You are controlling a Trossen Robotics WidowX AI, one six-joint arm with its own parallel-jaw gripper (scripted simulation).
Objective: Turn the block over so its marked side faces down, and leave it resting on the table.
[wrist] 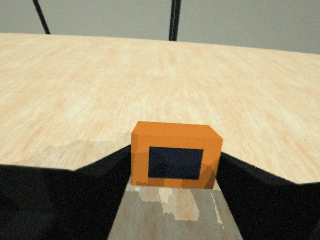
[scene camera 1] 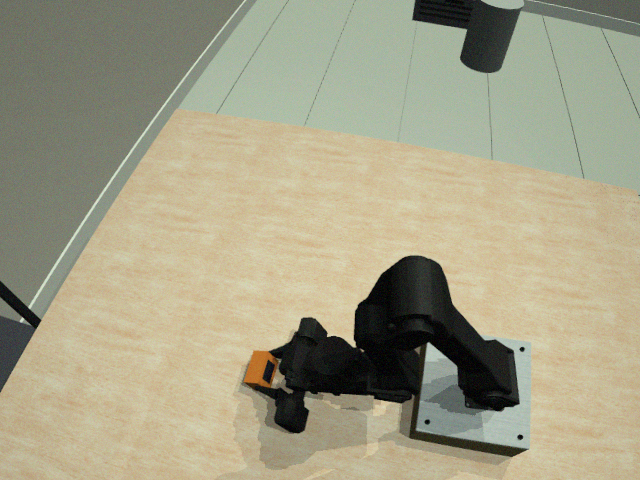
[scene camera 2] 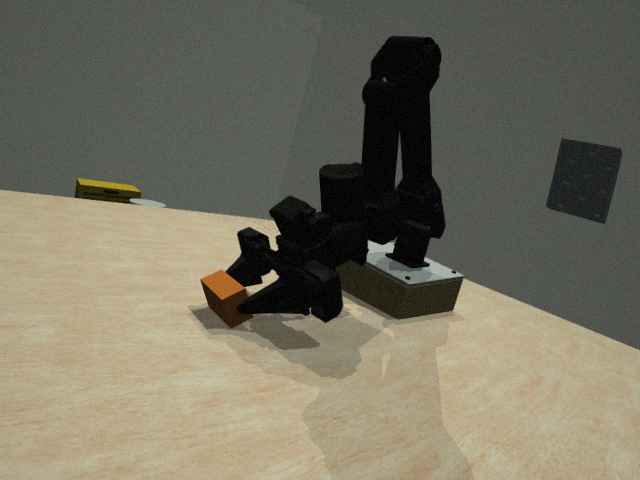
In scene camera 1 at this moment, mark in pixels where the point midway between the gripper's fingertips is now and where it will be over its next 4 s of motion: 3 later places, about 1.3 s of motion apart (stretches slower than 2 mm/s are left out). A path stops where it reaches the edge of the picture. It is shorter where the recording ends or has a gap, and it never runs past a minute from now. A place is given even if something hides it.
The gripper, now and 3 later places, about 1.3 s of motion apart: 261, 371; 257, 370; 278, 363; 268, 364
